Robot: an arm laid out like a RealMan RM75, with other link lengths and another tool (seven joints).
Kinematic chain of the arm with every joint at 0, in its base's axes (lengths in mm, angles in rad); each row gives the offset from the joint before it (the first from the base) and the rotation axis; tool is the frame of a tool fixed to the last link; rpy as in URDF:
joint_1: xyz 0 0 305.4 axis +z
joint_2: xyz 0 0 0 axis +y
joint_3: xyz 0 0 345.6 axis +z
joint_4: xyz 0 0 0 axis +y
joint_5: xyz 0 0 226.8 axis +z
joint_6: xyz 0 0 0 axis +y
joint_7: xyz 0 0 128.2 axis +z
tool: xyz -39 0 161 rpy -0.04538 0 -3.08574
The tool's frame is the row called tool.
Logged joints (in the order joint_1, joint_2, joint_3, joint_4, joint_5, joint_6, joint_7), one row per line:
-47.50, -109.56, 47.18, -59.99, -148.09, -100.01, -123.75
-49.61, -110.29, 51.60, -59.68, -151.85, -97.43, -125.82
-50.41, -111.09, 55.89, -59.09, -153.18, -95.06, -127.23
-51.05, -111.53, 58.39, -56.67, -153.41, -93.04, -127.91
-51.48, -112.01, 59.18, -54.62, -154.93, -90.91, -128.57
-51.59, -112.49, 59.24, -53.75, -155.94, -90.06, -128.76
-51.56, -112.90, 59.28, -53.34, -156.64, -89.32, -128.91
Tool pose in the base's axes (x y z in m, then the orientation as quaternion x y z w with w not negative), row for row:
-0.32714, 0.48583, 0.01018, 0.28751, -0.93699, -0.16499, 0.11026
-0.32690, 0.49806, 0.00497, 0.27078, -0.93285, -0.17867, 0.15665
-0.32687, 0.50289, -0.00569, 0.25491, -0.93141, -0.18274, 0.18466
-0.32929, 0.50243, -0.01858, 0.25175, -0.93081, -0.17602, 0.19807
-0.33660, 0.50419, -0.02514, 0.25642, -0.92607, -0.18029, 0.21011
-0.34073, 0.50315, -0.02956, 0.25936, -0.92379, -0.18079, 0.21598
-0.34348, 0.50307, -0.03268, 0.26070, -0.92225, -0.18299, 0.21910
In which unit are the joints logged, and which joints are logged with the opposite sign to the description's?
The joints are logged in degrees. Opposite sign: joint_4, joint_5, joint_6.
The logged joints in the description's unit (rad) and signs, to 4 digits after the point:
-0.8290, -1.9122, 0.8234, 1.0470, 2.5847, 1.7455, -2.1598
-0.8659, -1.9249, 0.9006, 1.0416, 2.6503, 1.7005, -2.1960
-0.8798, -1.9389, 0.9755, 1.0313, 2.6735, 1.6591, -2.2206
-0.8910, -1.9466, 1.0191, 0.9891, 2.6775, 1.6239, -2.2325
-0.8985, -1.9549, 1.0329, 0.9533, 2.7040, 1.5867, -2.2440
-0.9004, -1.9633, 1.0339, 0.9381, 2.7217, 1.5718, -2.2473
-0.8999, -1.9705, 1.0346, 0.9310, 2.7339, 1.5589, -2.2499

